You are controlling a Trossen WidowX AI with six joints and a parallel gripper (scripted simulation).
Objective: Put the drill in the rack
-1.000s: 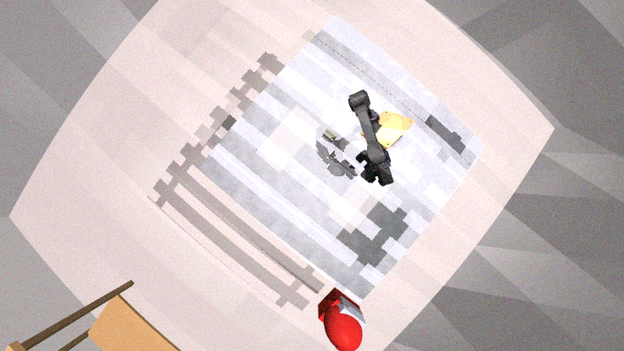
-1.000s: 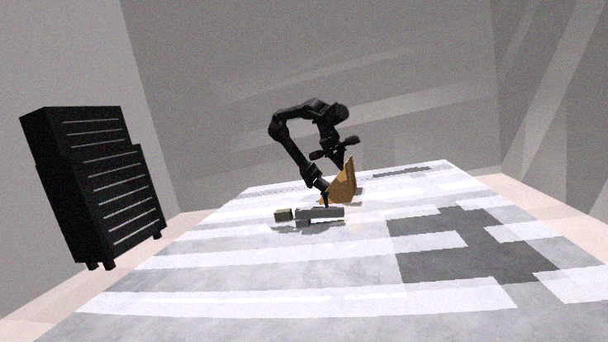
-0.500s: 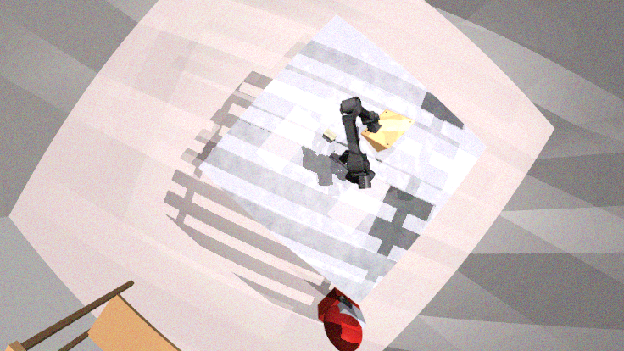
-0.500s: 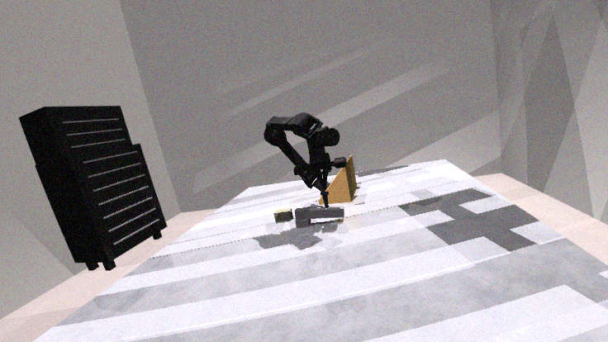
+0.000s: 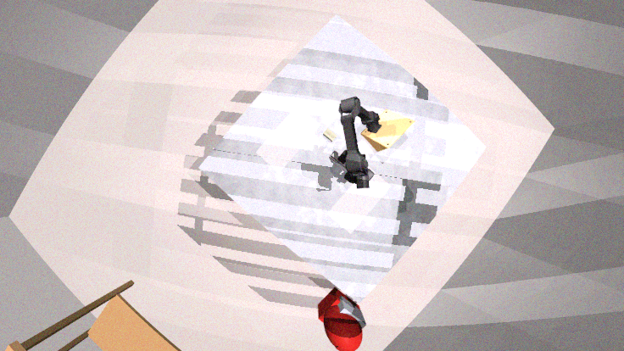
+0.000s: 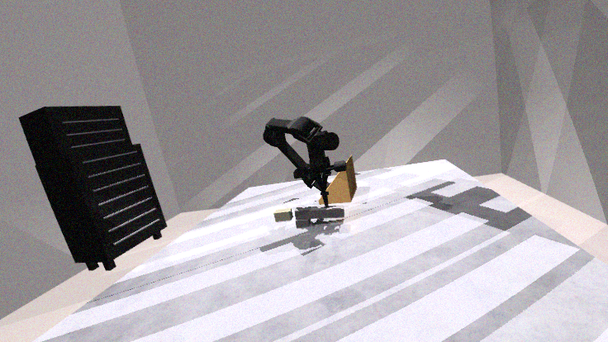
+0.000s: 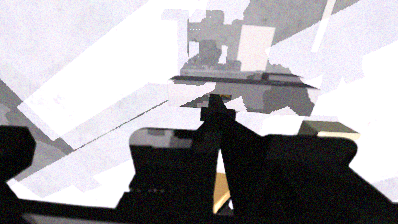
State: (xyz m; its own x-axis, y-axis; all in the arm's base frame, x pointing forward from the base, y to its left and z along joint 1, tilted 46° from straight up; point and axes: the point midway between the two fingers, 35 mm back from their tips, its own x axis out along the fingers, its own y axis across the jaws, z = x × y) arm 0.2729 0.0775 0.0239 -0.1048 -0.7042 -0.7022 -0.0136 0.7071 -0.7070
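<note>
Right now the dark key is 30 mm below my gripper tip. Round my gripper tip: olive block (70 mm behind, 210 mm to the right, 100 mm below); drill (60 mm to the right, 70 mm below).
</note>
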